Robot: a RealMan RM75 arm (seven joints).
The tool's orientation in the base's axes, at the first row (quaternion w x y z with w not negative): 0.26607, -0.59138, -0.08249, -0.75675
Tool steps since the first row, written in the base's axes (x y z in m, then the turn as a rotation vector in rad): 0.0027, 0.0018, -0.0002, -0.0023, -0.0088, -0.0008; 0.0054, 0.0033, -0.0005, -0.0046, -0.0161, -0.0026; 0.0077, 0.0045, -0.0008, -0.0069, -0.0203, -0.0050; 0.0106, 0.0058, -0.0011, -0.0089, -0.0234, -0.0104; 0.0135, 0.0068, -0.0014, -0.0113, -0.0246, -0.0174; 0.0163, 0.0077, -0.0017, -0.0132, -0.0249, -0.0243; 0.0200, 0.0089, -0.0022, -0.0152, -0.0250, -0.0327; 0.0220, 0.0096, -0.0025, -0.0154, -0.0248, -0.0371; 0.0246, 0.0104, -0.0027, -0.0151, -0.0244, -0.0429; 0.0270, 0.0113, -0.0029, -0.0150, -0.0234, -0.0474
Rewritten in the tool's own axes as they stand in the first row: -0.0012, -0.0001, 0.0030, 0.0023, 0.0064, -0.0061; -0.0023, 0.0000, 0.0059, 0.0032, 0.0118, -0.0117; -0.0033, 0.0002, 0.0083, 0.0026, 0.0146, -0.0162; -0.0045, 0.0006, 0.0113, -0.0012, 0.0173, -0.0208; -0.0055, 0.0013, 0.0141, -0.0070, 0.0184, -0.0254; -0.0065, 0.0020, 0.0168, -0.0131, 0.0190, -0.0292; -0.0080, 0.0029, 0.0203, -0.0207, 0.0197, -0.0333; -0.0088, 0.0034, 0.0222, -0.0248, 0.0203, -0.0347; -0.0096, 0.0040, 0.0247, -0.0304, 0.0212, -0.0359; -0.0105, 0.0045, 0.0271, -0.0350, 0.0213, -0.0367
